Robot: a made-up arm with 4 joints.
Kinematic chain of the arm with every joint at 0, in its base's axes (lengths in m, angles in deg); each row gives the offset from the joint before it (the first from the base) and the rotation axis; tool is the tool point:
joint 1: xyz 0 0 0.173 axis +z
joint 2: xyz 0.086 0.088 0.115 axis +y
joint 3: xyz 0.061 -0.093 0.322 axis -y
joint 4: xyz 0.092 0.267 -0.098 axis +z
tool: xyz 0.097 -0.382 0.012
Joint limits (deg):
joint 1: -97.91..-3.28
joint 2: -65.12..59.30
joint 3: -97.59..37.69
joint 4: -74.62..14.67
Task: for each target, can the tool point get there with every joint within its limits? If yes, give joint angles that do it. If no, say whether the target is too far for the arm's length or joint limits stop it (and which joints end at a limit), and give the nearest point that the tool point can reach.
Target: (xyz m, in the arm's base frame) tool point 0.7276 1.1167 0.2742
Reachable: no: too far | nearest point 0.1271 0.4268 0.4270 | short by 0.927 m
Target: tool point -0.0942 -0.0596 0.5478
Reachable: yes | joints -16.13 -18.96 -30.59 -43.02
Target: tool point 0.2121 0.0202 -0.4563
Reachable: no: joint limits stop it (at a limit: joint 1, joint 2, joint 4) | nearest point 0.3269 -0.1018 0.1111 | short by 0.592 m
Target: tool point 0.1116 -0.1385 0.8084
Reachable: yes | joints -56.38 15.48 -82.90 -65.67
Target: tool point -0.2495 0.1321 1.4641
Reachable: no: too far | nearest point -0.0728 0.0714 0.8466 | short by 0.645 m
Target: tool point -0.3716 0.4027 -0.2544
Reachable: no: joint limits stop it (at a limit: joint 2, joint 4) | nearest point -0.2056 0.2228 0.2402 | short by 0.552 m
